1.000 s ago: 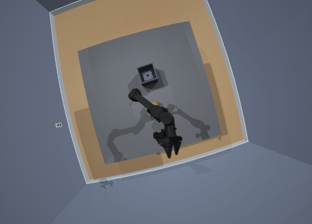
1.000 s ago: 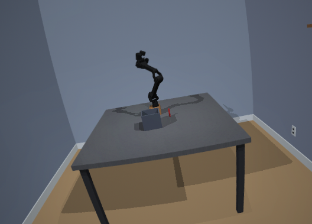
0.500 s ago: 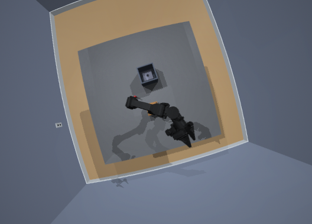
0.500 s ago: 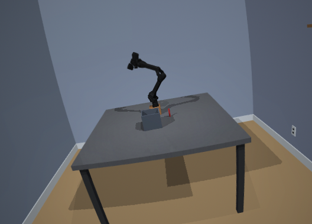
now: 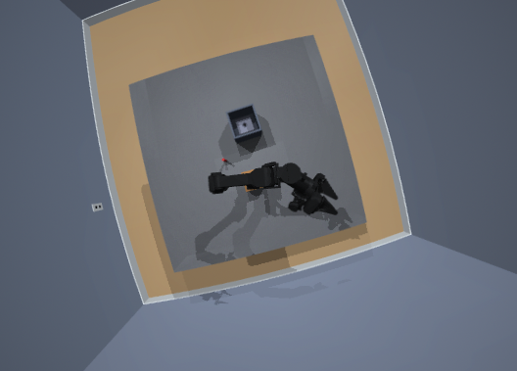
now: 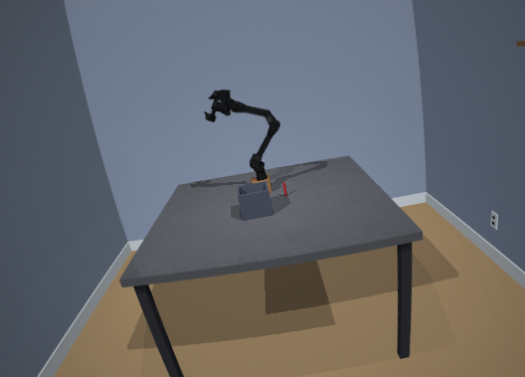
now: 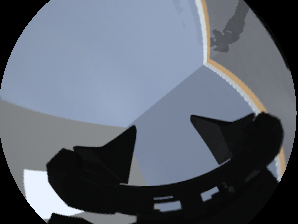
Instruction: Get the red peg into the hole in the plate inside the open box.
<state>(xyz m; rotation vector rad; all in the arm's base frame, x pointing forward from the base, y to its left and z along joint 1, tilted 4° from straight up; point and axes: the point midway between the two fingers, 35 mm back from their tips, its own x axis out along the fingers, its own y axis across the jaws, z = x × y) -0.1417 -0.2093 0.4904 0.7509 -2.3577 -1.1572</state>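
Now: the red peg 32 cm ahead of my gripper tip, 37 cm to the left of it and 53 cm below it. Round my gripper tip: plate 48 cm ahead, 19 cm to the left, 52 cm below.
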